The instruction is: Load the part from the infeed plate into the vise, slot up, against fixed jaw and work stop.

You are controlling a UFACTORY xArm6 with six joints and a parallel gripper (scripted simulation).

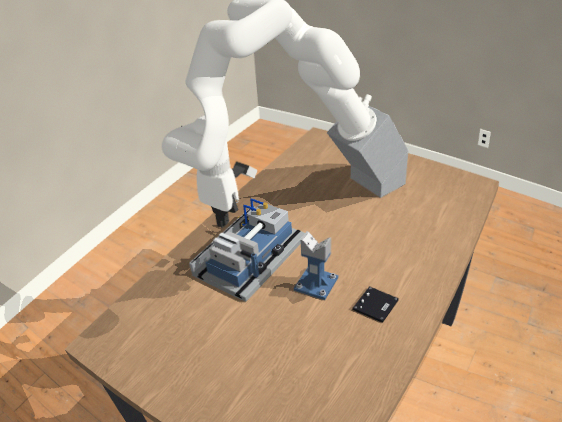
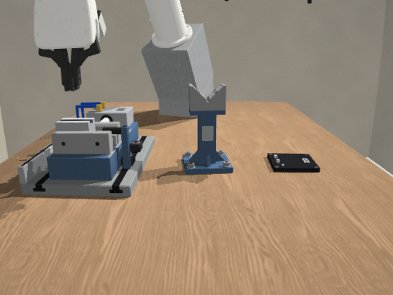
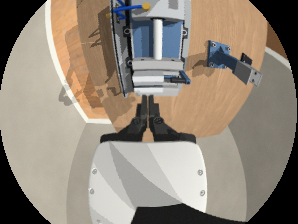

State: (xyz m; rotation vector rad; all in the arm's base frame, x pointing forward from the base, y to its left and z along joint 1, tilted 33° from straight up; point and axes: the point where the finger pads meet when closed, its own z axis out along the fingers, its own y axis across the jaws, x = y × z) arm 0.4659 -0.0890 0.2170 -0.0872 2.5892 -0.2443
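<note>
The part lies 8 cm below my hand. The rest, counted from my hand: fixed jaw: 3 cm ahead, 2 cm to the left, 11 cm below; then black stop rod: 7 cm to the left, 9 cm below; then moving jaw: 4 cm behind, 2 cm to the left, 11 cm below.
</note>
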